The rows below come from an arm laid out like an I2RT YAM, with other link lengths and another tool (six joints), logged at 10 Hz.
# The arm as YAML. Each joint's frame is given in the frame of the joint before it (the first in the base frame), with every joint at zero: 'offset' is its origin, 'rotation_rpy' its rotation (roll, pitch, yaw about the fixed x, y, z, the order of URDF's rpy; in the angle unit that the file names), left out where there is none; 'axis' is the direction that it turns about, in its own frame. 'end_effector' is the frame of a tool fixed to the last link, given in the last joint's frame.
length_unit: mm
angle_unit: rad
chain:
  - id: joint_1
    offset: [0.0, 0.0, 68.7]
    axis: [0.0, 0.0, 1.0]
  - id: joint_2
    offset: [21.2, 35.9, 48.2]
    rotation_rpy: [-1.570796, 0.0, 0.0]
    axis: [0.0, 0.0, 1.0]
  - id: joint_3
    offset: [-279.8, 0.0, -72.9]
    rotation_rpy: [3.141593, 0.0, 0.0]
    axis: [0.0, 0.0, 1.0]
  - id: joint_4
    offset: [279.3, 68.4, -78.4]
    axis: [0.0, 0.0, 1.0]
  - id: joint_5
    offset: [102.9, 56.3, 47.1]
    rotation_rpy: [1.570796, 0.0, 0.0]
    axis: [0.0, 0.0, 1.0]
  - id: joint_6
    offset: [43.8, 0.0, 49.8]
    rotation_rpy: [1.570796, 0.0, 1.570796]
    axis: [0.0, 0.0, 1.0]
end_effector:
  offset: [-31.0, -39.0, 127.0]
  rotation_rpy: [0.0, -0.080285, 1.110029]
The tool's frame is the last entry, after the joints.
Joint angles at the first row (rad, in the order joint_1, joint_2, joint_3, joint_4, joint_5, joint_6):
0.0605 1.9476 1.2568 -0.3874 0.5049 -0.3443
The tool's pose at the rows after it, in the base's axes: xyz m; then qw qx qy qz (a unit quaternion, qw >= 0):
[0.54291 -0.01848 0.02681 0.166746 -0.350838 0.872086 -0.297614]
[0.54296 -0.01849 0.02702 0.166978 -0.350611 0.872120 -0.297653]
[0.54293 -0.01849 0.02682 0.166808 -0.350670 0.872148 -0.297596]
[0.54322 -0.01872 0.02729 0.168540 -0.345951 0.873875 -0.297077]
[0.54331 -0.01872 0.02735 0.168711 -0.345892 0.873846 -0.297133]
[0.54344 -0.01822 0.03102 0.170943 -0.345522 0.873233 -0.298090]
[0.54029 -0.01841 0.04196 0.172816 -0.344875 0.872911 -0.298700]
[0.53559 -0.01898 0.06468 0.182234 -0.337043 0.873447 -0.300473]
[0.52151 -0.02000 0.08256 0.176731 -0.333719 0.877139 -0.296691]
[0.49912 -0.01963 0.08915 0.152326 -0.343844 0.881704 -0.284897]
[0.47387 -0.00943 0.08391 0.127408 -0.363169 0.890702 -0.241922]
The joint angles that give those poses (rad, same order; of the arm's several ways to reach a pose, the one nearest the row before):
0.0605 1.9476 1.2568 -0.3878 0.5049 -0.3443
0.0605 1.9472 1.2568 -0.3878 0.5049 -0.3439
0.0605 1.9476 1.2568 -0.3878 0.5049 -0.3439
0.0605 1.9472 1.2568 -0.3881 0.5049 -0.3332
0.0605 1.9472 1.2568 -0.3878 0.5049 -0.3332
0.0616 1.9396 1.2572 -0.3908 0.5056 -0.3332
0.0616 1.9110 1.2572 -0.4152 0.5056 -0.3332
0.0616 1.8553 1.2571 -0.4541 0.5056 -0.3214
0.0616 1.7958 1.2571 -0.5316 0.5045 -0.3073
0.0624 1.7481 1.2572 -0.6373 0.4965 -0.3073
0.0624 1.7210 1.2571 -0.7479 0.4278 -0.3073

